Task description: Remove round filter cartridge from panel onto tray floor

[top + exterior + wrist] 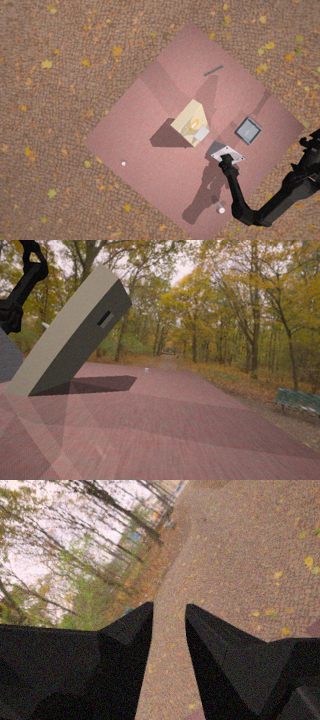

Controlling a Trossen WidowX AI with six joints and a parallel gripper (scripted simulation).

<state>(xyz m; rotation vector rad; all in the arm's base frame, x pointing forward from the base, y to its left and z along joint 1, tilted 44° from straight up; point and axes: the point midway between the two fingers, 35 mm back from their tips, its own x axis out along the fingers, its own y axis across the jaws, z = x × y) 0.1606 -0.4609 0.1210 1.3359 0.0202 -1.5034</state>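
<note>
The white round filter cartridge is 28 cm ahead of my gripper tip, 33 cm to the left of it and 31 cm below it. Round my gripper tip: small white peg 36 cm ahead, 89 cm to the left, 55 cm below; grey tray 11 cm behind, 55 cm below; service panel 23 cm ahead, 33 cm to the left, 39 cm below.
</note>
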